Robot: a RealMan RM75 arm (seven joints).
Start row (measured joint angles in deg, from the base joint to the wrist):
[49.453, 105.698, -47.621, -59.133, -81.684, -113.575, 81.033]
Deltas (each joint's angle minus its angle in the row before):
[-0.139, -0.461, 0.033, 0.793, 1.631, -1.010, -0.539]
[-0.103, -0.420, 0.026, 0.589, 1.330, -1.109, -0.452]
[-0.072, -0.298, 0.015, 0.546, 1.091, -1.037, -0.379]
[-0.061, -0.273, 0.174, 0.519, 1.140, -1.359, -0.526]
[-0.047, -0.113, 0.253, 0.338, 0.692, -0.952, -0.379]
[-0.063, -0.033, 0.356, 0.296, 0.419, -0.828, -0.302]
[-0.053, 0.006, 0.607, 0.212, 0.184, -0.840, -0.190]
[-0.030, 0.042, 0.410, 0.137, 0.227, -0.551, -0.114]
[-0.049, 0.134, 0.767, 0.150, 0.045, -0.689, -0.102]
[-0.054, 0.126, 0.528, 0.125, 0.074, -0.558, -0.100]
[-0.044, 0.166, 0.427, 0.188, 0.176, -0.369, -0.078]
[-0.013, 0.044, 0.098, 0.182, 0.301, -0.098, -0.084]
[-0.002, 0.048, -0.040, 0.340, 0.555, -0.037, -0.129]
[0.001, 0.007, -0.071, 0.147, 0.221, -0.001, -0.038]
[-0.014, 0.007, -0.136, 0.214, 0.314, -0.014, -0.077]
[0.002, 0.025, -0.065, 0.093, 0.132, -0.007, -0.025]
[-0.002, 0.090, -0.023, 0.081, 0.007, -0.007, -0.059]
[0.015, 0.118, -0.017, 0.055, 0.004, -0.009, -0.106]
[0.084, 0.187, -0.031, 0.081, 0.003, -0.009, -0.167]
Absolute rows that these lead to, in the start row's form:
[49.314, 105.237, -47.588, -58.340, -80.053, -114.585, 80.494]
[49.211, 104.817, -47.562, -57.751, -78.723, -115.694, 80.042]
[49.139, 104.519, -47.547, -57.205, -77.632, -116.731, 79.663]
[49.078, 104.246, -47.373, -56.686, -76.492, -118.090, 79.137]
[49.031, 104.133, -47.120, -56.348, -75.800, -119.042, 78.758]
[48.968, 104.100, -46.764, -56.052, -75.381, -119.870, 78.456]
[48.915, 104.106, -46.157, -55.840, -75.197, -120.710, 78.266]
[48.885, 104.148, -45.747, -55.703, -74.970, -121.261, 78.152]
[48.836, 104.282, -44.980, -55.553, -74.925, -121.950, 78.050]
[48.782, 104.408, -44.452, -55.428, -74.851, -122.508, 77.950]
[48.738, 104.574, -44.025, -55.240, -74.675, -122.877, 77.872]
[48.725, 104.618, -43.927, -55.058, -74.374, -122.975, 77.788]
[48.723, 104.666, -43.967, -54.718, -73.819, -123.012, 77.659]
[48.724, 104.673, -44.038, -54.571, -73.598, -123.013, 77.621]
[48.710, 104.680, -44.174, -54.357, -73.284, -123.027, 77.544]
[48.712, 104.705, -44.239, -54.264, -73.152, -123.034, 77.519]
[48.710, 104.795, -44.262, -54.183, -73.145, -123.041, 77.460]
[48.725, 104.913, -44.279, -54.128, -73.141, -123.050, 77.354]
[48.809, 105.100, -44.310, -54.047, -73.138, -123.059, 77.187]

